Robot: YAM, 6 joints.
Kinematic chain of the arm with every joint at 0, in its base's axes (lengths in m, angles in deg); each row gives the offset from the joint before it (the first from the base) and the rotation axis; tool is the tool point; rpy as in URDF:
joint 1: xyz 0 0 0.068 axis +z
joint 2: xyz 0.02 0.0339 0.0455 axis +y
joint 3: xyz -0.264 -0.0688 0 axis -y
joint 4: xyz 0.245 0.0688 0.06 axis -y
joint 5: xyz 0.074 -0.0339 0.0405 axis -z
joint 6: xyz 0.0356 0 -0.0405 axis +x
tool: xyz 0 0 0 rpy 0 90 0
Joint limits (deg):
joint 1: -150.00..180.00
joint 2: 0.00..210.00
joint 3: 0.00..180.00
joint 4: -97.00..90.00
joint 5: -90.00..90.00
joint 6: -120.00..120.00
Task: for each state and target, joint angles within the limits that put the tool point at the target. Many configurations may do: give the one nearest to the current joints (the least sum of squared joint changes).
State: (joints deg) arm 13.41 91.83 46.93 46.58 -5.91 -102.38
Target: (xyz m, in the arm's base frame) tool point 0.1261 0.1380 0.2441
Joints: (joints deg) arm 44.91 50.72 12.56 54.47 -14.14 -102.38
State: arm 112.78 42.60 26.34 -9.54 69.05 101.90
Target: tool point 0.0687 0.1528 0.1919
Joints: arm 77.29 51.83 21.10 -9.31 69.78 101.90
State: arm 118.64 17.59 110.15 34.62 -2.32 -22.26
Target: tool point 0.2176 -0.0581 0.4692
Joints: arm 163.98 0.00 66.73 35.35 6.81 -22.26
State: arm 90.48 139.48 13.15 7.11 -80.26 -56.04
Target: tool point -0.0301 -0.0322 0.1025
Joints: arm 94.40 173.59 0.00 -38.08 -65.85 -56.04
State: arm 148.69 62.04 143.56 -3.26 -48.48 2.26
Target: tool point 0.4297 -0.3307 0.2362
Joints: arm 145.84 0.00 155.00 -30.85 -65.38 2.26
